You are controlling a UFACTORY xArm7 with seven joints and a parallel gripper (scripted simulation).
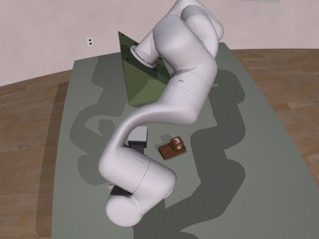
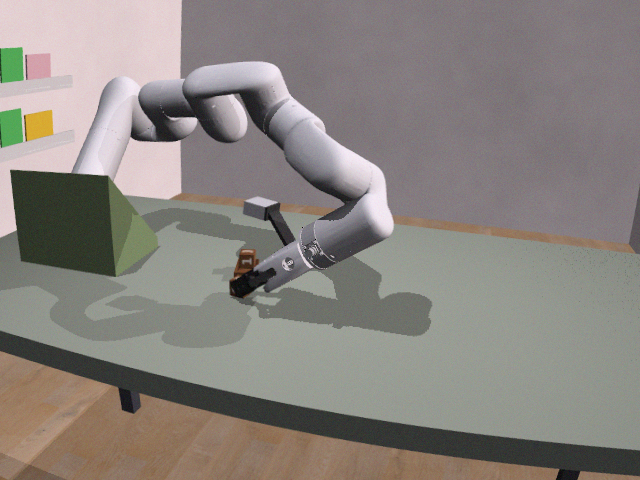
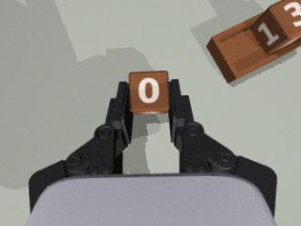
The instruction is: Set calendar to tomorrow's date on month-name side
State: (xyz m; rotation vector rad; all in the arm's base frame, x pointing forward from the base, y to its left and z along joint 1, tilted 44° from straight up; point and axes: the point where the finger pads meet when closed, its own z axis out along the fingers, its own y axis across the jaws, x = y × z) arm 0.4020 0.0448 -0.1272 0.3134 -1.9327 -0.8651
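Now: hand 2 cm past the brown cube and 1 cm above it. From my hand the other things lie so: tray 11 cm to the left, 5 cm behind, 2 cm below.
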